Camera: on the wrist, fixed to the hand. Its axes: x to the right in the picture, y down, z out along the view.
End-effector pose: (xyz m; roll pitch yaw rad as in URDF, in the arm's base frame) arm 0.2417 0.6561 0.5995 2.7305 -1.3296 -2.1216
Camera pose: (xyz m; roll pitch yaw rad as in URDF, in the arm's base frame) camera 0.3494 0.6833 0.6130 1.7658 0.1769 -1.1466
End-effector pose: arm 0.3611 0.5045 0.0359 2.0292 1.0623 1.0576
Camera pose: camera 0.2678 0.5653 0.0466 -1.7104 0.4524 -2.3648
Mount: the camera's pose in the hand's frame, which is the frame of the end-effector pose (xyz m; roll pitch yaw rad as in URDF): -0.0059 -0.0389 -0.1047 0.0040 -0.2061 -1.6106
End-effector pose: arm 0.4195 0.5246 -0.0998 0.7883 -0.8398 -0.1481
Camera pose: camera 0.4972 0.5604 -0.1719 0.9140 0.4069 -1.2887
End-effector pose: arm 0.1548 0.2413 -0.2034 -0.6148 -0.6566 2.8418
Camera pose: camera 0.1497 0.3394 -0.2570 0.8602 -0.5889 0.6597
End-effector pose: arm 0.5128 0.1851 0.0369 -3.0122 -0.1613 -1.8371
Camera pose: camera 0.5431 0.2010 0.1434 2.9787 0.0821 -0.2401
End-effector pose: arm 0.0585 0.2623 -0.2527 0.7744 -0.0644 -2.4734
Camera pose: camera 0.0861 0.2262 -0.3549 0.0474 0.5693 2.2339
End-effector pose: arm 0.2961 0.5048 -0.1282 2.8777 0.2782 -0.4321
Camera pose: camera 0.3408 0.5556 -0.0391 -2.8181 0.4385 1.3183
